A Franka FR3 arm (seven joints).
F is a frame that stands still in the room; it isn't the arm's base.
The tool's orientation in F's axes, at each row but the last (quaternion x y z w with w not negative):
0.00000 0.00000 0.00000 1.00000
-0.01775 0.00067 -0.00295 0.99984
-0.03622 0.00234 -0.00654 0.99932
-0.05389 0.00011 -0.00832 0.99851
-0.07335 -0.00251 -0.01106 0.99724
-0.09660 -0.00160 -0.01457 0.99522
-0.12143 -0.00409 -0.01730 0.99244
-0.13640 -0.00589 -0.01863 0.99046
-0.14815 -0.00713 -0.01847 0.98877
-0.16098 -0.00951 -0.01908 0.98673
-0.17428 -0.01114 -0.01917 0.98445
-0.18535 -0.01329 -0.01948 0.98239
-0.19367 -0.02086 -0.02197 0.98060
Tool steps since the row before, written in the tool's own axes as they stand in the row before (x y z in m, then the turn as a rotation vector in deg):
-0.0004 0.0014 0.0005 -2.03 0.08 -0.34
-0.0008 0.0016 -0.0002 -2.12 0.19 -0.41
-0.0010 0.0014 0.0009 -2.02 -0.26 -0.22
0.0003 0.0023 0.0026 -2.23 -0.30 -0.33
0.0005 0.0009 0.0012 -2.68 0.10 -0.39
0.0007 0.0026 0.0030 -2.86 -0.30 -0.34
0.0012 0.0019 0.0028 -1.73 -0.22 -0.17
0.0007 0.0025 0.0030 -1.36 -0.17 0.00
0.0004 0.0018 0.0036 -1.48 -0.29 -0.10
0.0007 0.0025 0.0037 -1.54 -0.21 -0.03
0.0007 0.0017 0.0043 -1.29 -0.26 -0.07
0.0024 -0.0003 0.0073 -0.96 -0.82 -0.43
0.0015 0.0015 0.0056 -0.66 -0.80 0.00
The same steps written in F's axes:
-0.0004 0.0014 0.0005 -2.03 0.08 -0.34
-0.0008 0.0016 -0.0003 -2.12 0.19 -0.41
-0.0010 0.0015 0.0008 -2.02 -0.25 -0.19
0.0003 0.0026 0.0023 -2.24 -0.30 -0.30
0.0005 0.0011 0.0011 -2.68 0.10 -0.42
0.0008 0.0031 0.0024 -2.87 -0.28 -0.29
0.0013 0.0025 0.0023 -1.74 -0.20 -0.13
0.0008 0.0032 0.0022 -1.37 -0.12 0.02
0.0004 0.0028 0.0029 -1.49 -0.26 -0.04
0.0008 0.0035 0.0027 -1.55 -0.16 0.00
0.0007 0.0030 0.0035 -1.30 -0.22 -0.01
0.0022 0.0023 0.0070 -0.99 -0.89 -0.13
0.0014 0.0035 0.0047 -0.70 -0.72 0.27

